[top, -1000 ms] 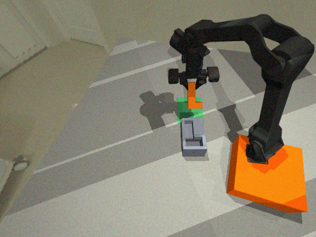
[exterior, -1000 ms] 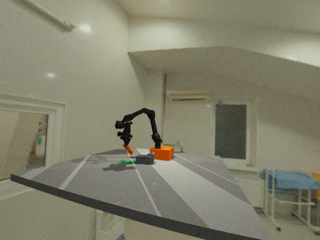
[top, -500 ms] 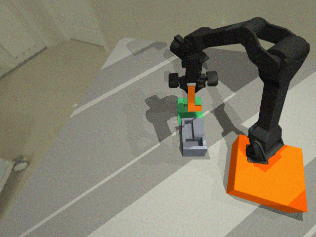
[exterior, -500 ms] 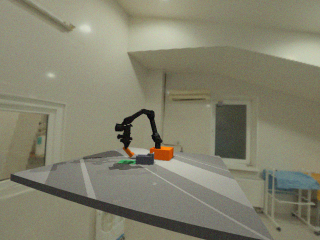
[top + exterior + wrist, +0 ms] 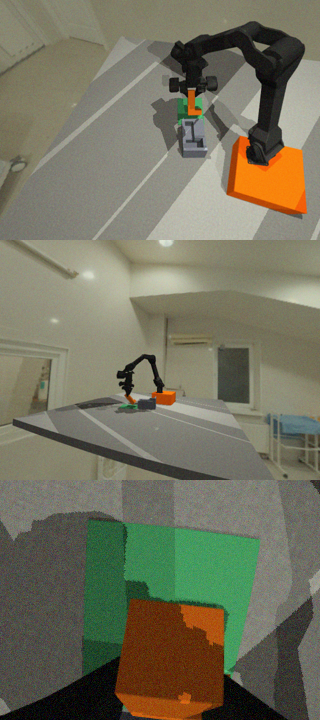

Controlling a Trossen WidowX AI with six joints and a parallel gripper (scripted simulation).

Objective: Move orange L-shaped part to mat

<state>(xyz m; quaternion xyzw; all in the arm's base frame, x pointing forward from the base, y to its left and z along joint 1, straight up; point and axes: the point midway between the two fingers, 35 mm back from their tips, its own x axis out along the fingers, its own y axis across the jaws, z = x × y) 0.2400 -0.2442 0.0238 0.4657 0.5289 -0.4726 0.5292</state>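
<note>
Right now the orange L-shaped part is 3 cm to the left of my gripper tip, 3 cm below it and 2 cm behind it. Also, from my gripper tip: green mat: 10 cm below, 2 cm to the left.
</note>
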